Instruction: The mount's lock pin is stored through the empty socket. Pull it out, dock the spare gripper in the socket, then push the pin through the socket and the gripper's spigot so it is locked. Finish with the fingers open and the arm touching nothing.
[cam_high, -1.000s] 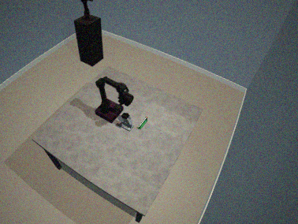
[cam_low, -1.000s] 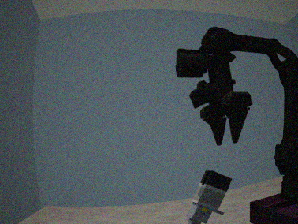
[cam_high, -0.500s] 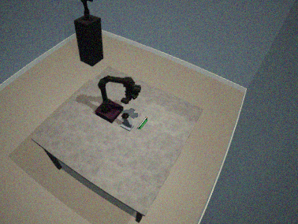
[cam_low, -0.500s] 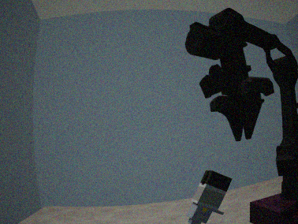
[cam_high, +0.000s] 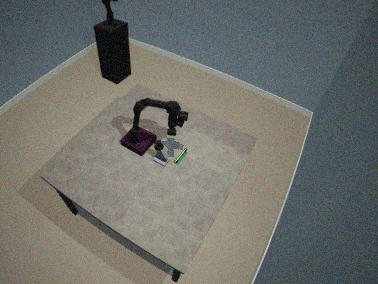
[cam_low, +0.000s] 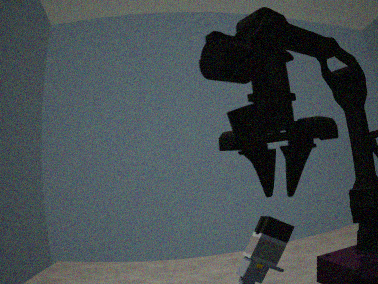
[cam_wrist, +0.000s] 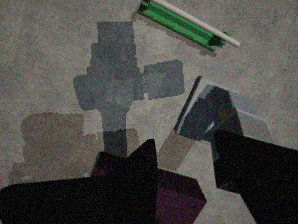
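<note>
Now: gripper tip 110 mm short of the green bar and 190 mm above it. Round my gripper tip: spare gripper: 10 mm behind, 110 mm to the right, 90 mm below; grey socket block: 110 mm to the right, 160 mm below.
</note>
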